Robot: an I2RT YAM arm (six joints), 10 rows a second.
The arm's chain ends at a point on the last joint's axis. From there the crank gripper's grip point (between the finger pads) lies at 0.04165 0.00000 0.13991 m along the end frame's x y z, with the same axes.
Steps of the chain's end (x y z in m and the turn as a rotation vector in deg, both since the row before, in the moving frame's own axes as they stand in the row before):
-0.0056, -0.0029, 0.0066, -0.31, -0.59, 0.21
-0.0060, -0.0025, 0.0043, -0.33, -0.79, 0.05
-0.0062, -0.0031, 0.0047, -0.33, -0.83, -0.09
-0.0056, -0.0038, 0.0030, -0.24, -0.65, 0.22
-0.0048, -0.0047, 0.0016, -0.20, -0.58, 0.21
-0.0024, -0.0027, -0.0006, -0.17, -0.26, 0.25
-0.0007, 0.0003, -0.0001, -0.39, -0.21, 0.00
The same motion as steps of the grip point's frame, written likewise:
-0.0070, -0.0020, 0.0070, -0.31, -0.59, 0.21
-0.0079, -0.0017, 0.0049, -0.33, -0.79, 0.05
-0.0082, -0.0024, 0.0053, -0.33, -0.83, -0.09
-0.0072, -0.0031, 0.0035, -0.24, -0.65, 0.22
-0.0062, -0.0041, 0.0020, -0.20, -0.58, 0.21
-0.0030, -0.0021, -0.0004, -0.17, -0.26, 0.25
-0.0012, 0.0013, 0.0000, -0.39, -0.21, 0.00

